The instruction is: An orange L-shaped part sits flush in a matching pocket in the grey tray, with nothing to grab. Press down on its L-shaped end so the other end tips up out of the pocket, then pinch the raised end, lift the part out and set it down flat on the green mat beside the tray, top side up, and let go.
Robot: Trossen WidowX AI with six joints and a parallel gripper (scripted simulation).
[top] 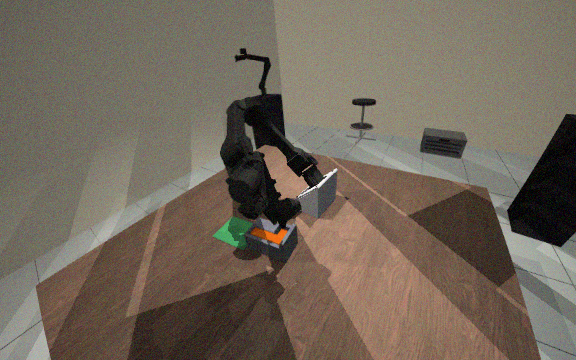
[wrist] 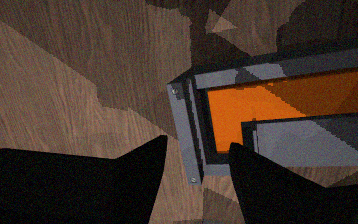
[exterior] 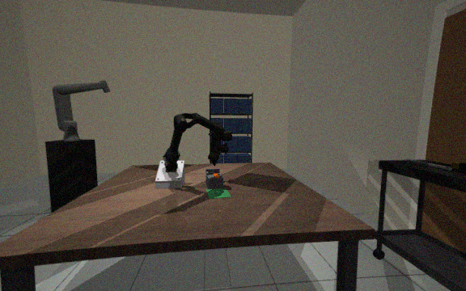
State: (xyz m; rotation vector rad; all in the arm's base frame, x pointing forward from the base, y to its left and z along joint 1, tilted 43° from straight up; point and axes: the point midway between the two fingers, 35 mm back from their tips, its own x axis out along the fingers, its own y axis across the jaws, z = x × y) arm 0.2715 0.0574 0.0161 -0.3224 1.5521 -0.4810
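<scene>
Right now my gripper tip is 8 cm above the orange L-shaped part and 4 cm to the left of it. Also, from my gripper tip: green mat (20 cm to the right, 14 cm below, 3 cm ahead).
</scene>
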